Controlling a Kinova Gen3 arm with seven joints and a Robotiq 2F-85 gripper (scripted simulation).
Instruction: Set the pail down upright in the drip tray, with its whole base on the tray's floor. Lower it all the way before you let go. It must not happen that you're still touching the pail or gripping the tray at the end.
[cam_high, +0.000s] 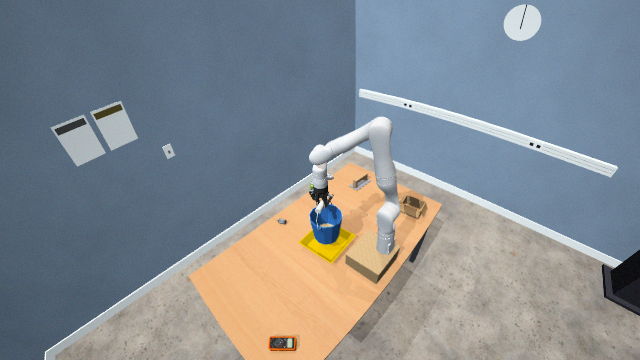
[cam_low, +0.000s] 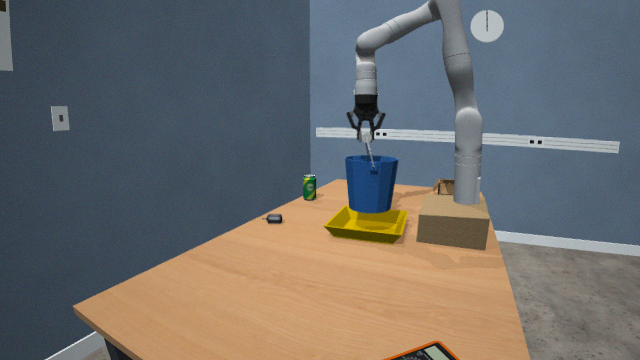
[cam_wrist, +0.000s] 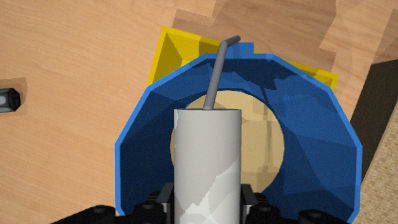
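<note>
Right now the wire handle is 10 mm behind my hand and 30 mm below it. Round my hand: blue pail: 10 mm behind, 100 mm below; yellow drip tray: 20 mm behind, 10 mm to the right, 320 mm below; dark object: 340 mm ahead, 90 mm to the left, 320 mm below.
</note>
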